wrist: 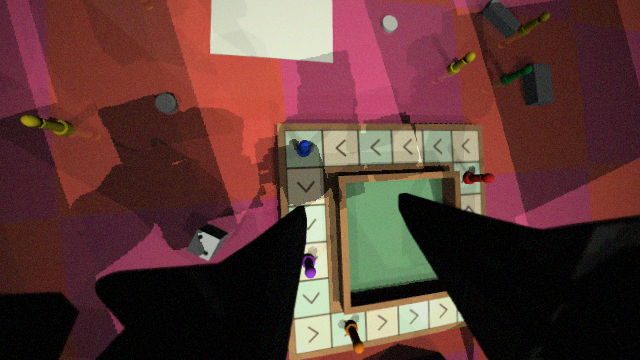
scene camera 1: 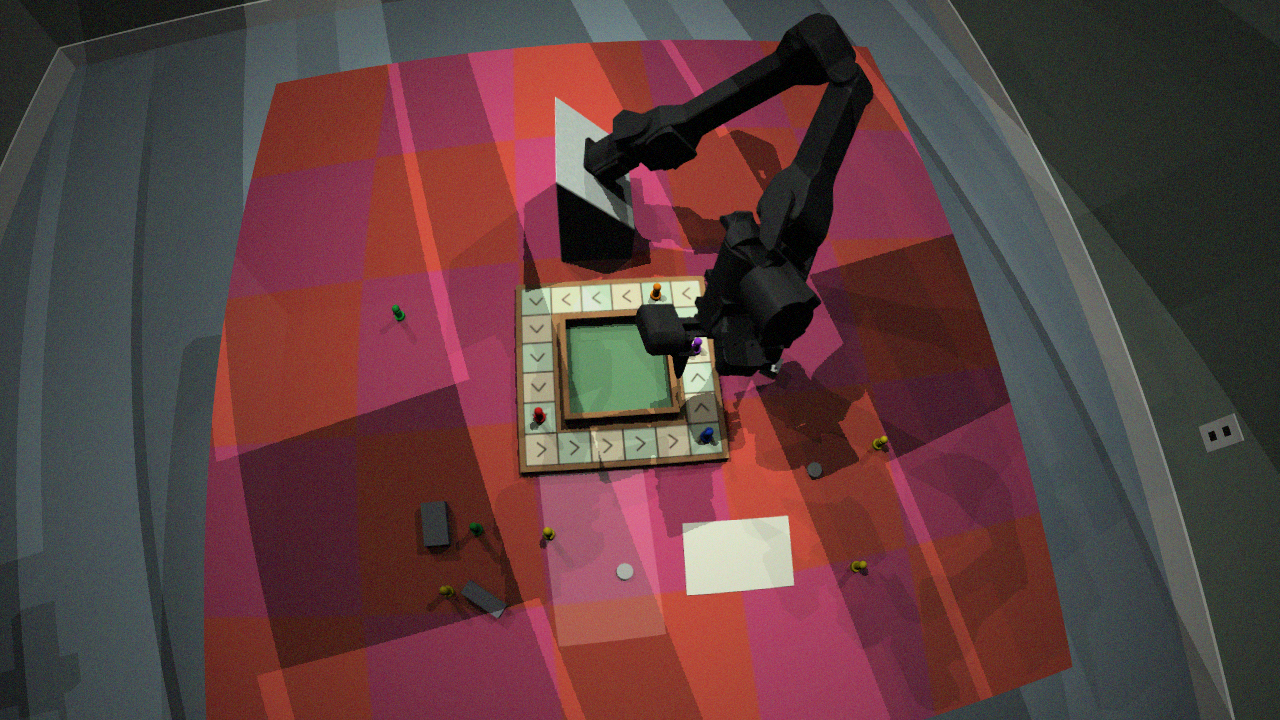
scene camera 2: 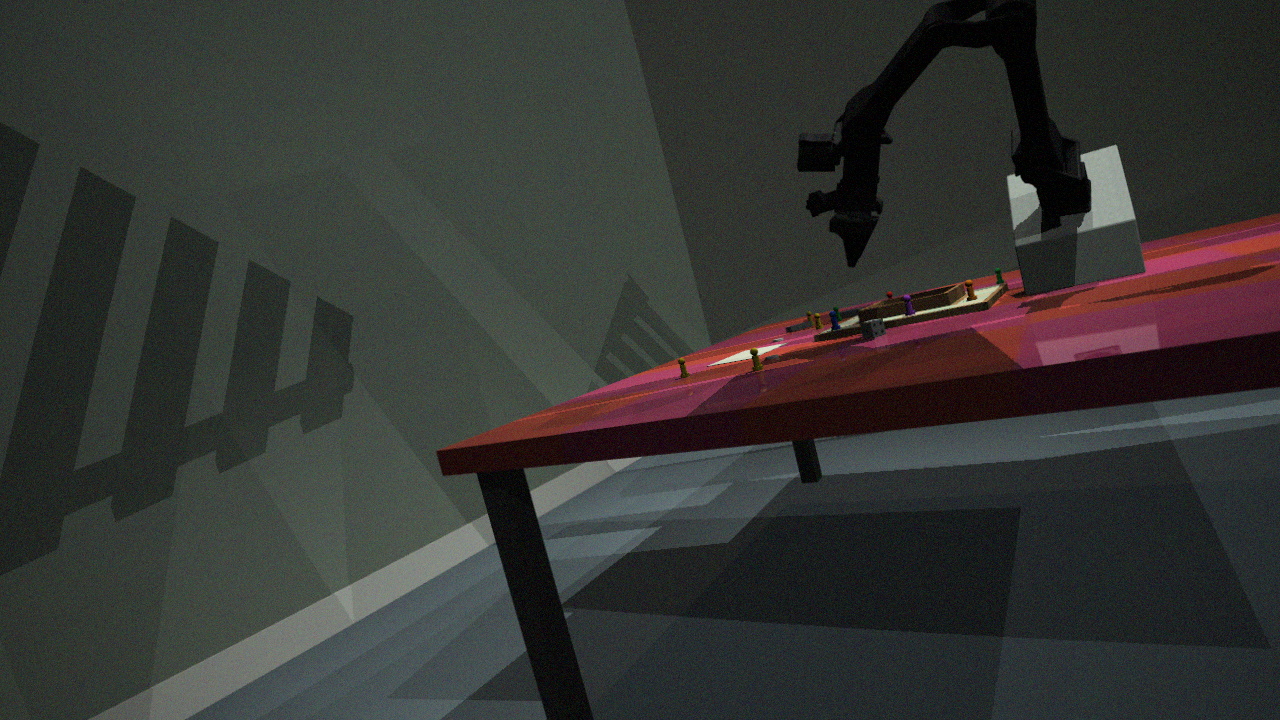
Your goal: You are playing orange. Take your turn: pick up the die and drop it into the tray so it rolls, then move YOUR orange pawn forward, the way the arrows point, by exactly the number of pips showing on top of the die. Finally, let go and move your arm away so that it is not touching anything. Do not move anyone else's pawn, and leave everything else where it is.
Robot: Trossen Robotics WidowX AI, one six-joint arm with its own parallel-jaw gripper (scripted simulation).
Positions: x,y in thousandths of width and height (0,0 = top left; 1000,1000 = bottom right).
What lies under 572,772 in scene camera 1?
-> A white card.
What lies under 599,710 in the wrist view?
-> A green tray.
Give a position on a grey-white die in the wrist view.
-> At 323,676
